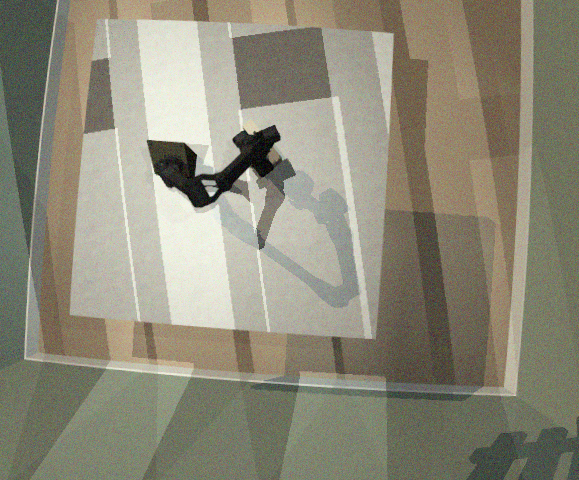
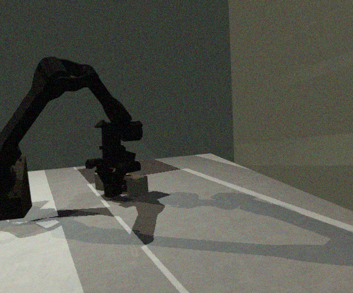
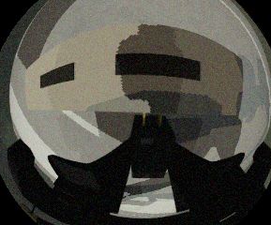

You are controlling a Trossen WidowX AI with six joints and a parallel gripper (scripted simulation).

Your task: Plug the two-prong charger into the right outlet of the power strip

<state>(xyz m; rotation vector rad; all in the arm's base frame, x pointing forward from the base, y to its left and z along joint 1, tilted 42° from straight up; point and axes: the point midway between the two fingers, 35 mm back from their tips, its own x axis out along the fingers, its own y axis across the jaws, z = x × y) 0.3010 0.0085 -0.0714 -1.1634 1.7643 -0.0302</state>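
The two-prong charger is 10 mm to the left of my gripper tip, 10 mm ahead of it and 10 mm above it.
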